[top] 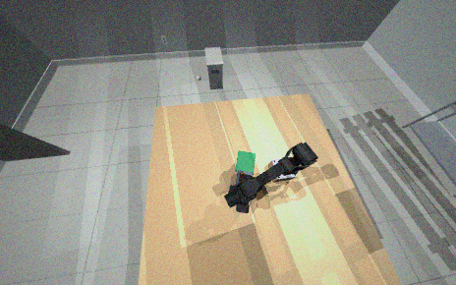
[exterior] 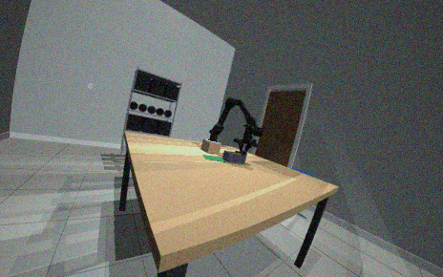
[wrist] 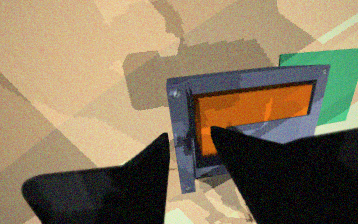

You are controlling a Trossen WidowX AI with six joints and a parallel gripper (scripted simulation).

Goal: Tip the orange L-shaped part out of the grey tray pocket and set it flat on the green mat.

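The orange L-shaped part is 2 cm behind my gripper tip, 5 cm to the right of it and 2 cm below it. From my gripper tip the other things lie so: green mat 8 cm behind, 20 cm to the right, 9 cm below.
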